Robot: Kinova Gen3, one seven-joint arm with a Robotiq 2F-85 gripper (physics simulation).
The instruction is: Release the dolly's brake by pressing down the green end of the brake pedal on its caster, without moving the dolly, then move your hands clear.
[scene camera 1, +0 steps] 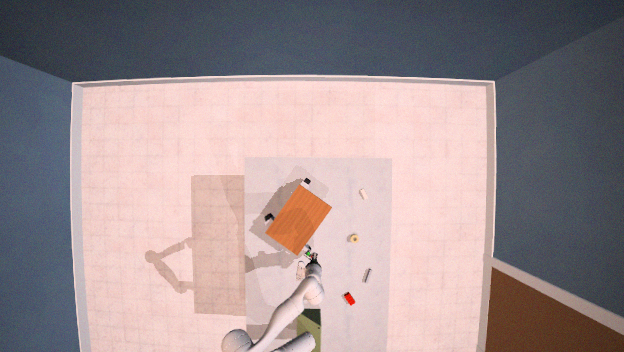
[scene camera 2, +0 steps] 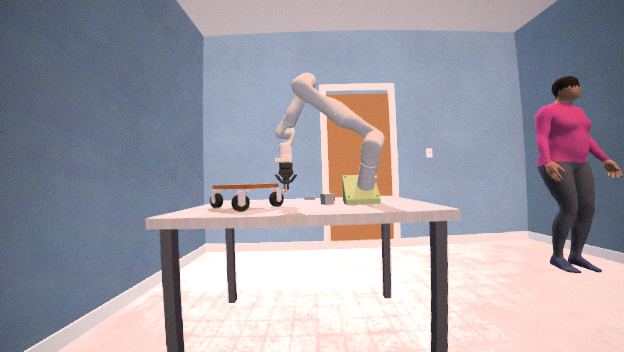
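The dolly [scene camera 1: 299, 220] [scene camera 2: 245, 186] has a wooden deck and stands on its casters on the table. The caster [scene camera 2: 276, 198] nearest the arm carries the brake pedal. The pedal's green end [scene camera 1: 308, 253] shows as a small patch just off the deck's lower corner in the overhead view. My gripper [scene camera 1: 314, 256] [scene camera 2: 286, 188] is shut and empty and points straight down. Its fingertips are at the pedal, beside the green end in the overhead view and about level with the deck in the side view. Whether they touch the pedal is too small to tell.
On the table [scene camera 1: 372, 170] [scene camera 2: 300, 220] lie a white block [scene camera 1: 363, 194], a yellow ring-shaped roll [scene camera 1: 354, 234], a grey bar [scene camera 1: 367, 275] and a red block [scene camera 1: 349, 298]. The green arm mount [scene camera 1: 308, 332] [scene camera 2: 350, 192] stands behind. A person [scene camera 2: 565, 130] stands at the right.
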